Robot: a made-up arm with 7 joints. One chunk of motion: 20 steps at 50 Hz.
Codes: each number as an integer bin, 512 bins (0 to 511) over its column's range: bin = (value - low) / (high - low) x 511, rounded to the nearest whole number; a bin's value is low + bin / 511 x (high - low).
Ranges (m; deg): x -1.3..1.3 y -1.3..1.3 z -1.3..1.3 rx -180..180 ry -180..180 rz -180..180
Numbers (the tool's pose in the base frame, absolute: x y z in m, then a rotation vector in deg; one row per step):
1: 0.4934 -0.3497 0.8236 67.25 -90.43 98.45
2: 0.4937 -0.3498 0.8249 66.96 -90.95 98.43
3: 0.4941 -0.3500 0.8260 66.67 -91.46 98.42
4: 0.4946 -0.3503 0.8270 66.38 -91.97 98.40
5: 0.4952 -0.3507 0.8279 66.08 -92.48 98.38
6: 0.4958 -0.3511 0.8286 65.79 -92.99 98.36
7: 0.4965 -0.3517 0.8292 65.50 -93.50 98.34
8: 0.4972 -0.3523 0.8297 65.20 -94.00 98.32
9: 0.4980 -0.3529 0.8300 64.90 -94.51 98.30
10: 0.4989 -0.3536 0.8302 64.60 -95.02 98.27
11: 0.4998 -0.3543 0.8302 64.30 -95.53 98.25
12: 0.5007 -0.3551 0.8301 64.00 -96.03 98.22
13: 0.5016 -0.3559 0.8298 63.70 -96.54 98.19
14: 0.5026 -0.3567 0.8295 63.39 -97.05 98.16
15: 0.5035 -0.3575 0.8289 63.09 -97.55 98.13
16: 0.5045 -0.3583 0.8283 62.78 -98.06 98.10
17: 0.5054 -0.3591 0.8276 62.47 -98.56 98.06
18: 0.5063 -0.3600 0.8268 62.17 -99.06 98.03
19: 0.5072 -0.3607 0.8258 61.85 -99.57 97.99
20: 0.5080 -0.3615 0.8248 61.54 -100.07 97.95
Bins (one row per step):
1: 352 187 417 351 127 395
2: 353 187 418 351 126 395
3: 353 187 418 350 126 395
4: 353 187 418 350 125 395
5: 353 187 418 349 124 395
6: 353 186 418 349 124 395
7: 353 186 418 348 123 395
8: 353 186 419 348 122 395
9: 353 186 419 348 121 395
10: 354 186 419 347 121 395
11: 354 186 419 347 120 395
12: 354 186 419 346 119 395
13: 354 186 419 346 118 395
14: 354 185 419 345 118 395
15: 354 185 418 345 117 395
16: 355 185 418 345 116 395
17: 355 185 418 344 116 395
18: 355 185 418 344 115 395
19: 355 185 418 343 114 395
20: 355 184 418 343 113 395

